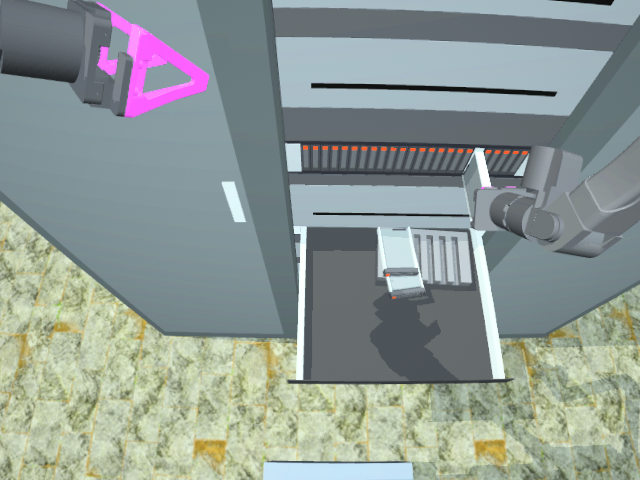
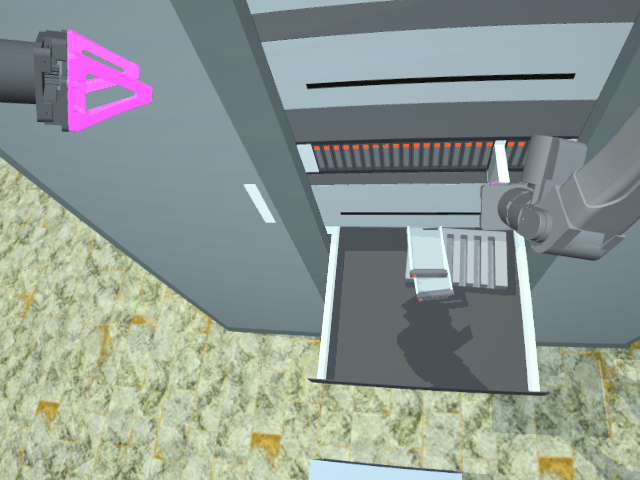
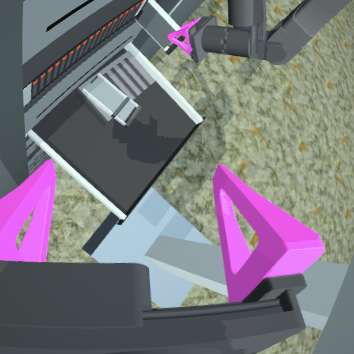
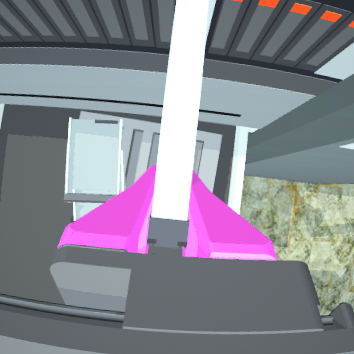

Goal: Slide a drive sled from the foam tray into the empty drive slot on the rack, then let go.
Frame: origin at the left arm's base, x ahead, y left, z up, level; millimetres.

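Where they show: left gripper, fingertip midpoint: (image 1: 186, 68) (image 2: 144, 82) (image 3: 136, 169); right gripper, fingertip midpoint: (image 1: 481, 201) (image 2: 500, 198) (image 3: 169, 34) (image 4: 170, 175).
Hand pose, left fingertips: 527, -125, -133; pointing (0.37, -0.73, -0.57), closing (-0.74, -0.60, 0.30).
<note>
After its pixels a point has its place, as x, y, z.
A white drive sled (image 1: 480, 166) @(661, -542, -458) (image 2: 499, 157) @(666, -543, -458) (image 4: 180, 115) @(632, -546, -458) stands on edge, its far end at the rack's row of drives (image 1: 382, 159) @(700, -373, -496) (image 2: 403, 156) @(701, -384, -496) (image 4: 95, 22) @(701, -484, -506), near the row's right end. Most of it sticks out; how deep its end sits is hidden. My right gripper (image 3: 169, 34) @(606, -545, -489) (image 4: 170, 175) @(606, -545, -489) is shut on its near, dark end. My left gripper (image 1: 205, 82) @(527, -125, -133) (image 2: 144, 83) @(527, -125, -133) (image 3: 136, 169) @(527, -125, -133) is open and empty, high at the left. The slatted foam tray (image 1: 466, 258) @(612, -600, -746) (image 2: 499, 258) @(615, -592, -746) lies in the drawer; two sleds, one (image 1: 399, 251) @(620, -439, -729) (image 2: 428, 253) @(616, -438, -728) partly over another (image 1: 405, 283) @(546, -449, -739) (image 2: 433, 284) @(548, -448, -740), lie at its left.
The pulled-out drawer (image 1: 338, 320) @(478, -301, -801) (image 2: 367, 320) @(481, -306, -802) juts from the rack below the row, with upright side walls. Cabinet panels (image 1: 129, 206) @(681, 165, -643) (image 2: 155, 180) @(681, 133, -525) flank the rack. A pale blue object (image 1: 338, 470) @(134, -332, -1507) (image 2: 385, 469) @(150, -336, -1508) (image 3: 135, 245) @(-17, -269, -1507) lies in front of the drawer.
</note>
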